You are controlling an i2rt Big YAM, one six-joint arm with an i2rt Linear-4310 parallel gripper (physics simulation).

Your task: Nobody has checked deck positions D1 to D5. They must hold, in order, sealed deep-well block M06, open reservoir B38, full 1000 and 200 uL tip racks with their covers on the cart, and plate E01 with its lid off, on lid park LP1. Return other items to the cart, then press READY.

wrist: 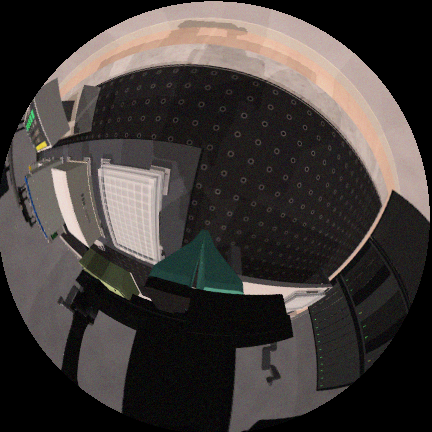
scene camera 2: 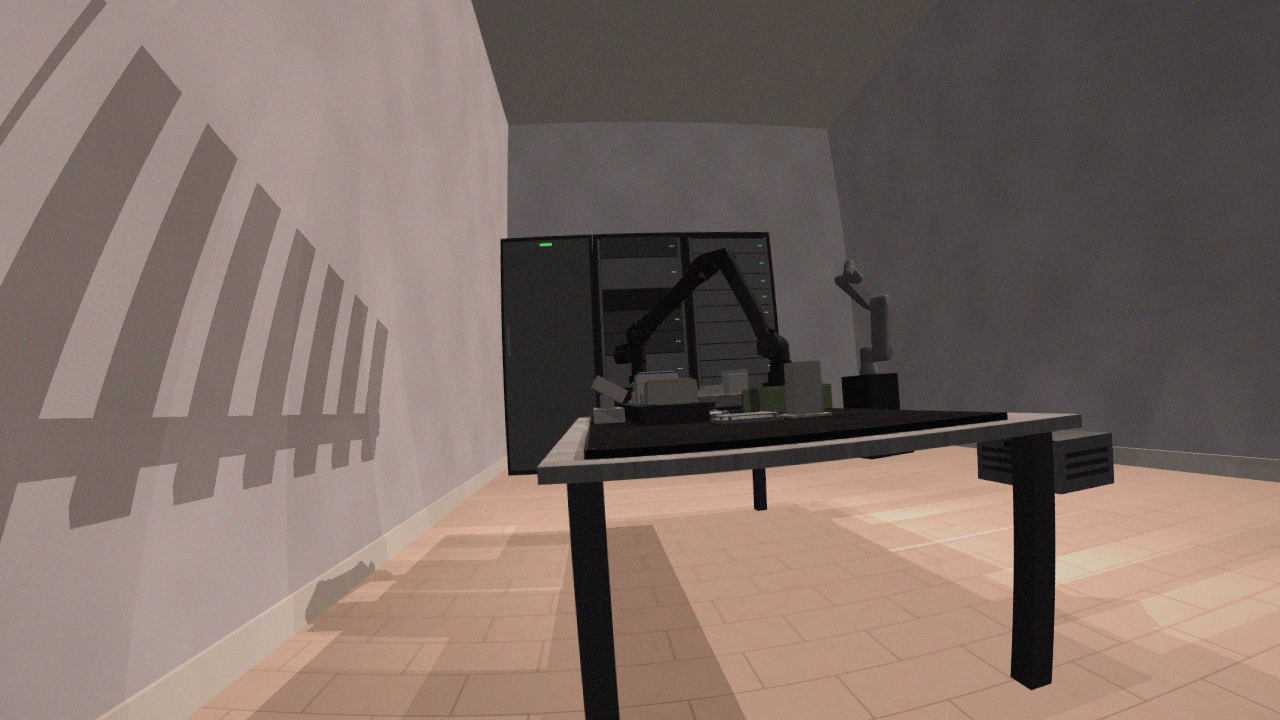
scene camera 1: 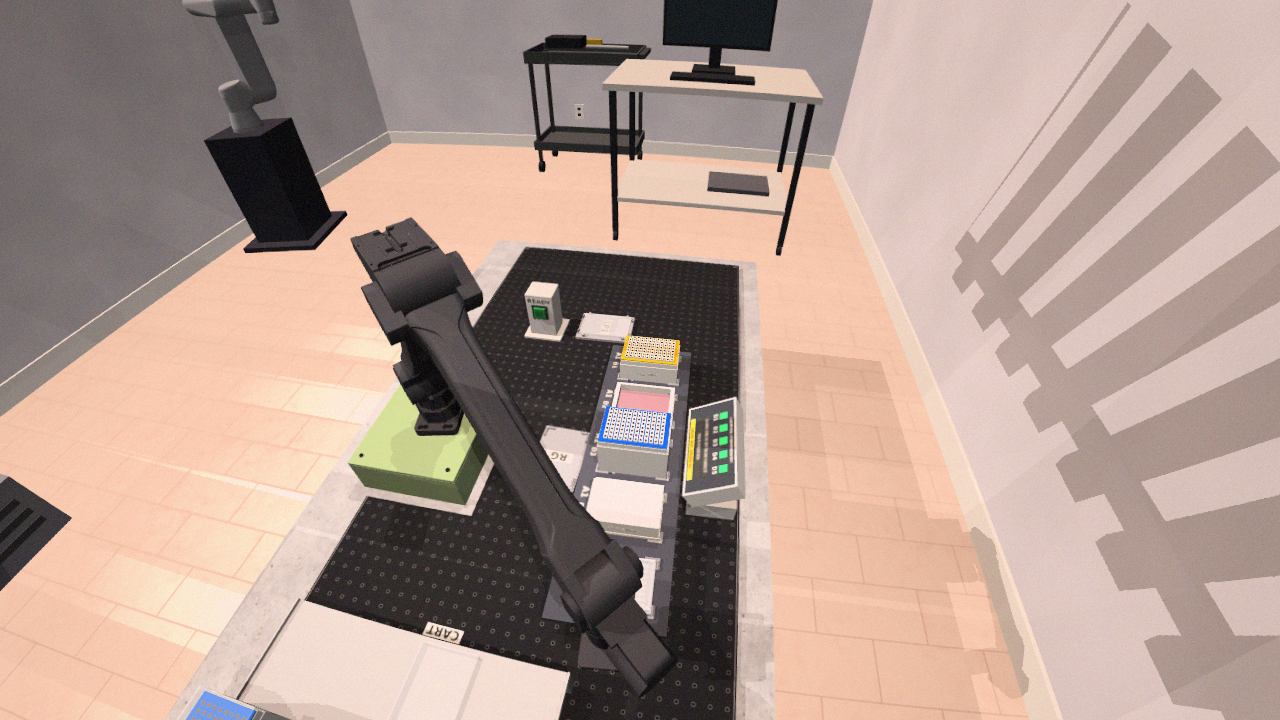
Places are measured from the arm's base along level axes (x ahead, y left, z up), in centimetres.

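Pixels of known places: gripper, between the fingertips: (wrist: 203, 234); arm's base, origin of its link: (scene camera 2: 782, 386) (scene camera 1: 444, 412).
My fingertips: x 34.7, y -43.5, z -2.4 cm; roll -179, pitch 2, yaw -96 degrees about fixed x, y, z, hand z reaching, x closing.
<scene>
For each thing: its top centre in the pictures, then the offset to it from my fingertips. "pt": a spot on its surface instead. Level surfaces: height alone.
- black perforated mat, height of its surface: dz -5.2 cm
- white gridded plate, centre of its top: (wrist: 125, 223) dz +1.0, dx +0.3, dy +9.3 cm
- white sealed block, centre of its top: (scene camera 1: 625, 501) (wrist: 65, 208) dz +3.8, dx +2.4, dy +21.5 cm
- blue-rimmed tip rack, centre of its top: (scene camera 1: 635, 424) (scene camera 2: 655, 371) dz +9.3, dx +4.5, dy +33.7 cm
- pink open reservoir, centre of its top: (scene camera 1: 643, 398) dz +2.7, dx +6.6, dy +46.0 cm
- yellow-rimmed tip rack, centre of its top: (scene camera 1: 651, 348) (scene camera 2: 669, 379) dz +6.0, dx +8.8, dy +58.2 cm
- tilted status panel, a spot on its surface: (scene camera 1: 713, 447) pt dz +6.6, dx +18.6, dy +30.3 cm
- small box with a green screen, a spot on its surface: (scene camera 1: 542, 309) pt dz +4.2, dx -17.6, dy +75.4 cm
- flat white lid, centre of its top: (scene camera 2: 745, 413) (scene camera 1: 605, 324) dz -3.4, dx -2.0, dy +78.5 cm
- white cart tray, a spot on its surface: (scene camera 1: 357, 672) pt dz +0.8, dx -36.3, dy -4.1 cm
My gripper (wrist: 203, 234) is shut with its teal fingers pressed together and nothing between them. It hangs over the black perforated mat (wrist: 273, 169), just beside the white gridded plate (wrist: 130, 209) at the near end of the deck row. In the scene view the arm's wrist (scene camera 1: 626, 645) hides most of that plate (scene camera 1: 647, 580). Further along the row stand a white sealed block (scene camera 1: 626, 506) (wrist: 66, 197), a blue-rimmed tip rack (scene camera 1: 635, 427), a pink open reservoir (scene camera 1: 645, 397) and a yellow-rimmed tip rack (scene camera 1: 650, 350). All covers are off the racks.
A tilted status panel (scene camera 1: 713, 447) (wrist: 40, 120) stands right of the row. A small box with a green screen (scene camera 1: 542, 309) and a flat white lid (scene camera 1: 605, 326) sit at the far end. The white cart tray (scene camera 1: 357, 672) lies at the near left, and the green arm base (scene camera 1: 420, 460) at the left.
</scene>
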